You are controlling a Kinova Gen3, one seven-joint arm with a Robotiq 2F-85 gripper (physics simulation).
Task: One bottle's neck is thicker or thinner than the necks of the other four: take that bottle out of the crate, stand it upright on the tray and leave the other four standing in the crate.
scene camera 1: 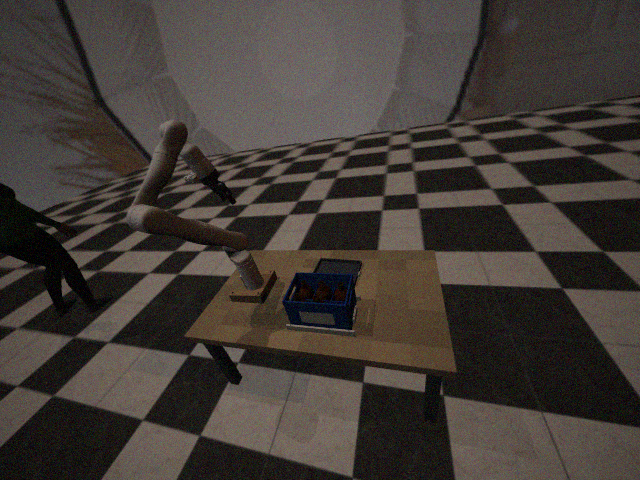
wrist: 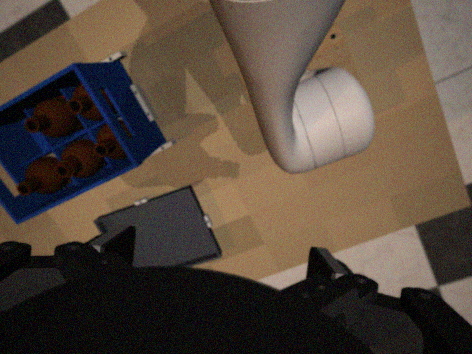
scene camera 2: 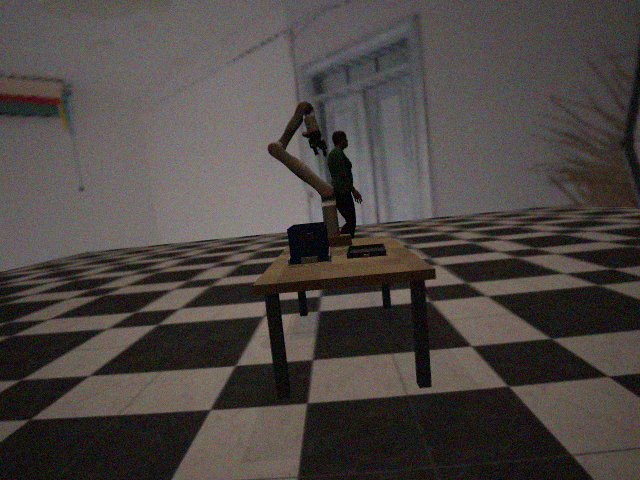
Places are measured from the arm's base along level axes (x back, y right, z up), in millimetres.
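Pixels of known places: gripper, fingertip midpoint: (scene camera 1: 229, 201) (wrist: 220, 255) (scene camera 2: 321, 155); arm's base, link origin: (scene camera 1: 255, 284) (scene camera 2: 332, 236).
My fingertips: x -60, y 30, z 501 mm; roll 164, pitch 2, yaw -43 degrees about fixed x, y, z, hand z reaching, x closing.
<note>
Ahead of a thing's pixels: the offset from my fingertips to its top centre. "pt": to the spot under its first point. Level surfaces: height alone.
The blue crate {dx -322, dy +164, dz -384 mm} (scene camera 1: 338, 316) (scene camera 2: 309, 242) (wrist: 142, 140) stands on the table with several brown bottles (scene camera 1: 323, 291) (wrist: 55, 115) upright in its compartments. In the wrist view their necks and mouths show from above at a slant; I cannot tell which neck differs in thickness. The flat dark grey tray {pt dx -386, dy -164, dz -555 mm} (scene camera 1: 338, 267) (scene camera 2: 367, 251) (wrist: 165, 230) lies beside the crate, apart from it, with no bottle on it; a finger hides one corner in the wrist view. My gripper (scene camera 1: 231, 201) (scene camera 2: 320, 153) (wrist: 220, 255) is open and empty, high above the table and well away from the crate.
The arm's base (scene camera 1: 249, 273) (scene camera 2: 330, 219) stands on a wooden block (scene camera 1: 255, 290) at one end of the wooden table {dz -560 mm} (scene camera 1: 408, 310) (scene camera 2: 351, 271), beside the crate. The lower arm (wrist: 265, 75) crosses the top of the wrist view. A person (scene camera 1: 31, 242) (scene camera 2: 341, 170) in green stands beyond the table.
</note>
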